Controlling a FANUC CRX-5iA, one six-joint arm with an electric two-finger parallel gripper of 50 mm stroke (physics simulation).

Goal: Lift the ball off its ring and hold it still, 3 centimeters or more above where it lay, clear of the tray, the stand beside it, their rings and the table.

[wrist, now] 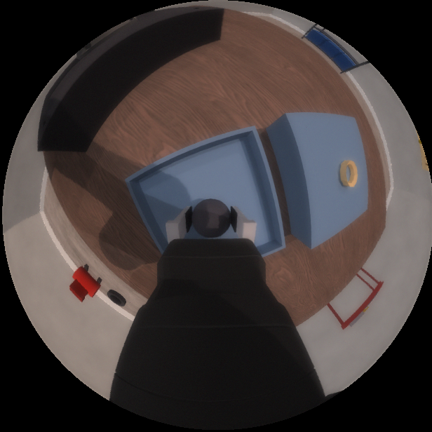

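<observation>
A dark grey ball [211, 218] shows in the lower middle of the wrist view, over the near part of the blue tray [208, 145]. My gripper [211, 213] is open, with one black-padded finger on each side of the ball. A narrow gap shows between the ball and each pad. The ring under the ball is hidden. The blue stand [325, 140] is to the right of the tray. A yellow ring [355, 174] lies on top of the stand, near its right side.
The brown wooden table [200, 90] lies under the tray and stand. A long black box-like object [130, 70] stands at the upper left. A narrow gap separates tray and stand. A red frame [363, 308], a blue rack and a red object [86, 282] are beyond the table's edges.
</observation>
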